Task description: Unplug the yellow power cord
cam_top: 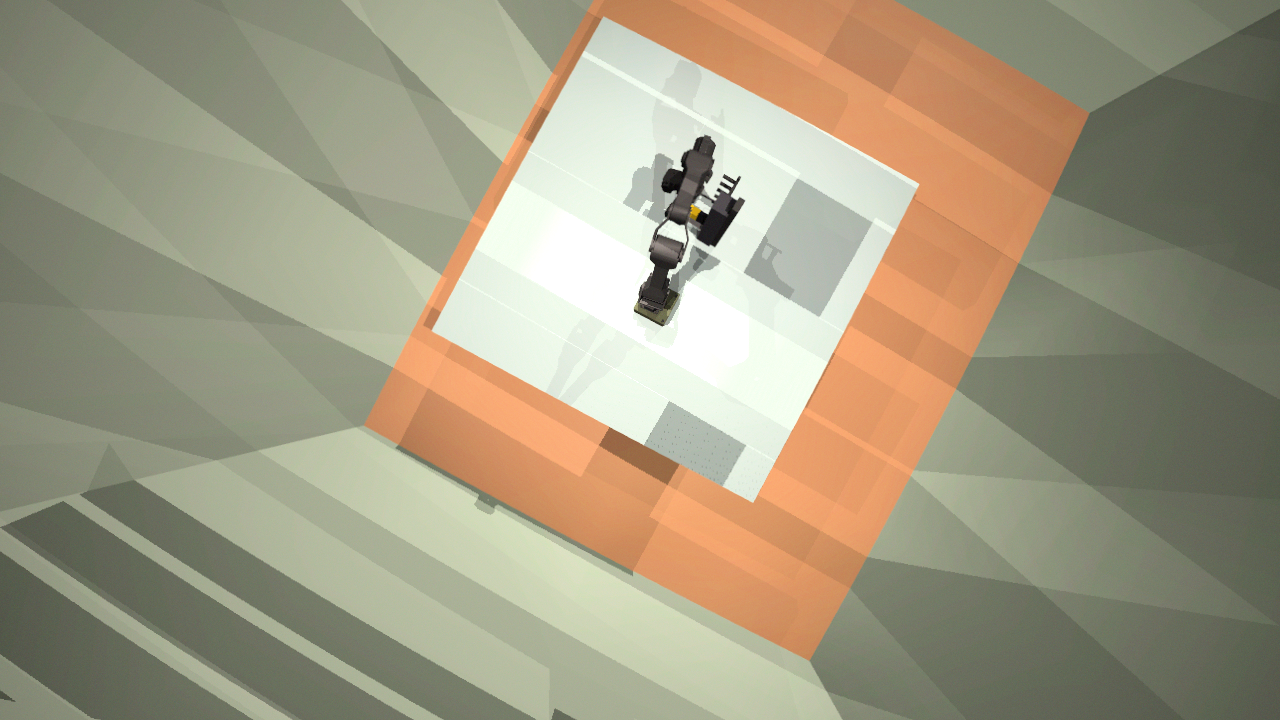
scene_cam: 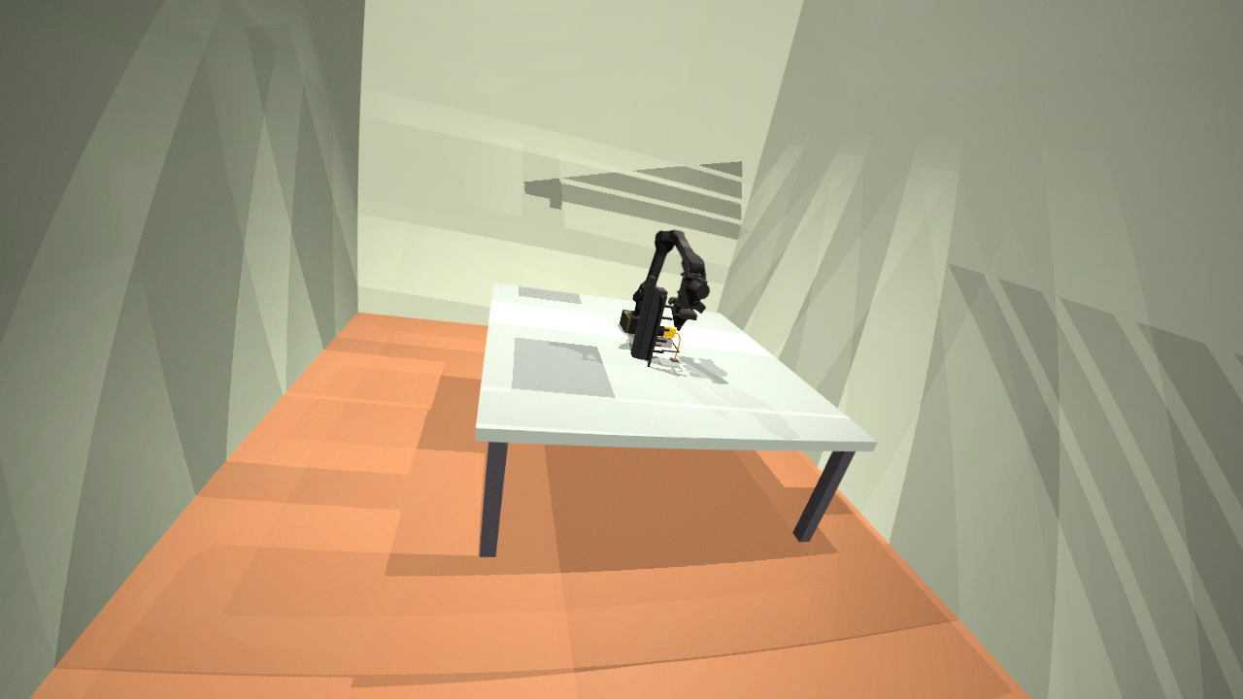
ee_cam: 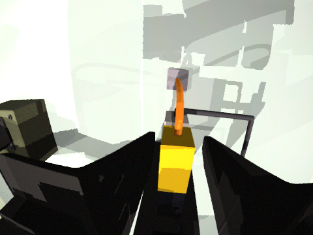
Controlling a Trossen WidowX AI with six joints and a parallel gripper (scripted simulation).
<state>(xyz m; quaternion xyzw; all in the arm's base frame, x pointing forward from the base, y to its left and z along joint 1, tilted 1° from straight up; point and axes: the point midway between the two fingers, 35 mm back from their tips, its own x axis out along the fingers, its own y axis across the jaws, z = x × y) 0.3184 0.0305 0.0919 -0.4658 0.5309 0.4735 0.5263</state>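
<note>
The yellow plug lies 5 cm to the right of my gripper tip and 1 cm below it. The rest, counted from my gripper tip: power strip (1 cm behind, 12 cm to the right, 1 cm above).
</note>
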